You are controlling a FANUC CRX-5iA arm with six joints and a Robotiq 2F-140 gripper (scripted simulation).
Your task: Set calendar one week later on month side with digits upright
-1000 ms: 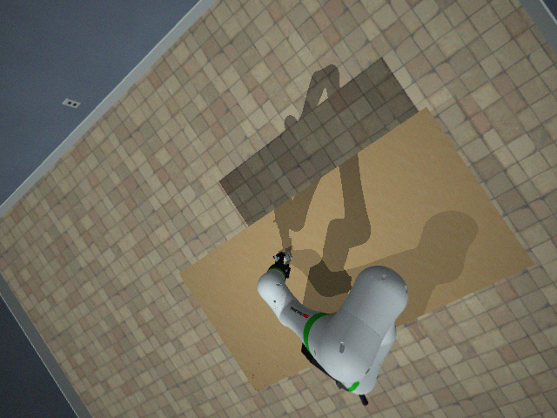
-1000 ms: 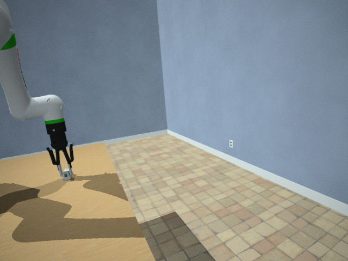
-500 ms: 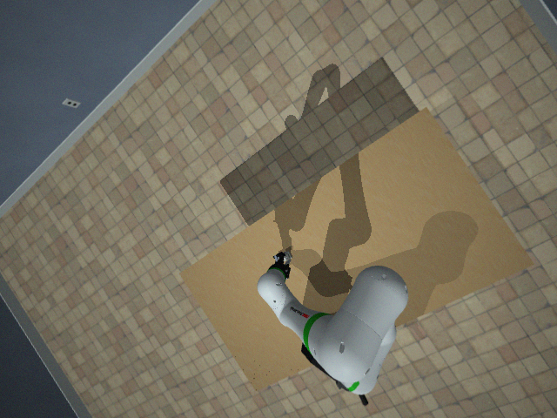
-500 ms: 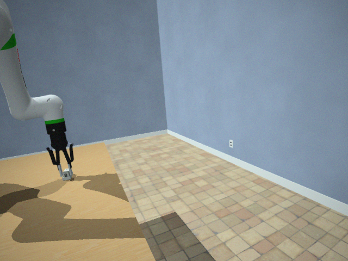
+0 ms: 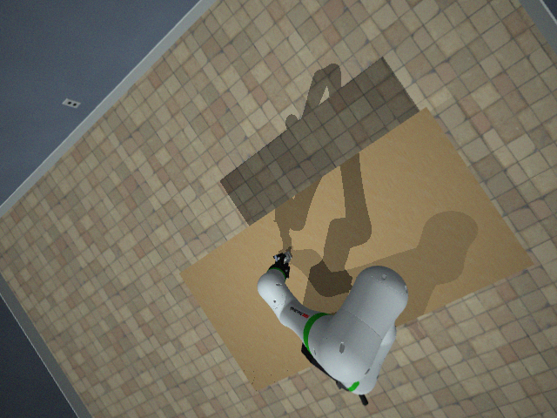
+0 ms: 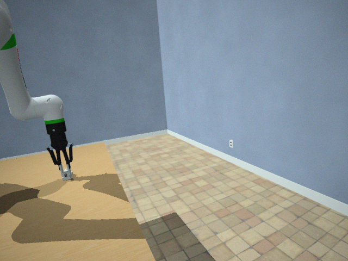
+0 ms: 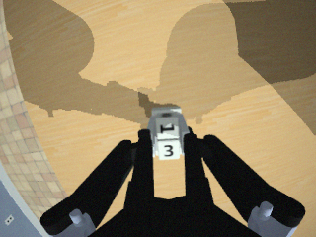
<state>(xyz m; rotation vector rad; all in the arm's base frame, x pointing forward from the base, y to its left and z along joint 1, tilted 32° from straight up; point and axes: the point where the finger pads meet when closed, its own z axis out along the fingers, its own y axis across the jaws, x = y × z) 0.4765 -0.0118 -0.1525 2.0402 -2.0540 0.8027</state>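
My gripper is now 40 mm above the white tray and 20 mm to the right of it.
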